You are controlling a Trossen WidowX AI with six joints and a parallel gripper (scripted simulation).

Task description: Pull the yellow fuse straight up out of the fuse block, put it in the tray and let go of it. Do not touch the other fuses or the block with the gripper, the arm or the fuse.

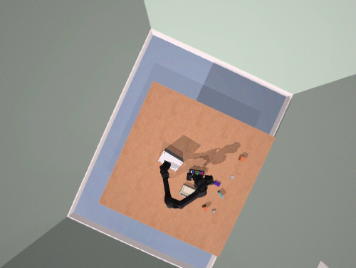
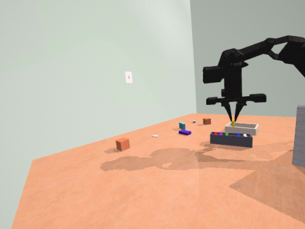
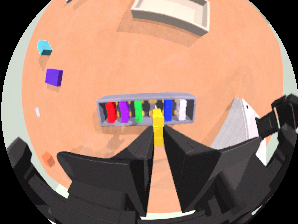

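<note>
Now: gripper tip 20 cm to the left of the pale tray and 9 cm above it. The rest, counted from my gripper tip: yellow fuse 1 cm below; teal block 30 cm ahead, 11 cm to the right, 7 cm below; purple block 23 cm ahead, 8 cm below, 3 cm to the right.
</note>
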